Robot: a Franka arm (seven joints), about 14 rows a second.
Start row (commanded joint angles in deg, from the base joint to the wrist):
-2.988 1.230 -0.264 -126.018 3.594 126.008 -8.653
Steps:
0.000 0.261 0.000 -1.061 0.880 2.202 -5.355
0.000 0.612 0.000 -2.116 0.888 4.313 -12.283
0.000 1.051 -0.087 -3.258 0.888 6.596 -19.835
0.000 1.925 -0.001 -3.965 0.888 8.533 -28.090
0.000 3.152 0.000 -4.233 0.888 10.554 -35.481
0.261 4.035 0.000 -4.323 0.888 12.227 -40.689
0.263 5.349 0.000 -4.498 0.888 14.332 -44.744
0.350 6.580 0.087 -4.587 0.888 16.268 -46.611
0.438 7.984 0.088 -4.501 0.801 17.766 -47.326
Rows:
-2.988 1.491 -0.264 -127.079 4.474 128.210 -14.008
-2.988 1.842 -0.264 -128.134 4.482 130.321 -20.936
-2.988 2.281 -0.351 -129.276 4.482 132.604 -28.488
-2.988 3.155 -0.265 -129.983 4.482 134.541 -36.743
-2.988 4.382 -0.264 -130.251 4.482 136.562 -44.134
-2.727 5.265 -0.264 -130.341 4.482 138.235 -49.342
-2.725 6.579 -0.264 -130.516 4.482 140.340 -53.397
-2.638 7.810 -0.177 -130.605 4.482 142.276 -55.264
-2.550 9.214 -0.176 -130.519 4.395 143.774 -55.979

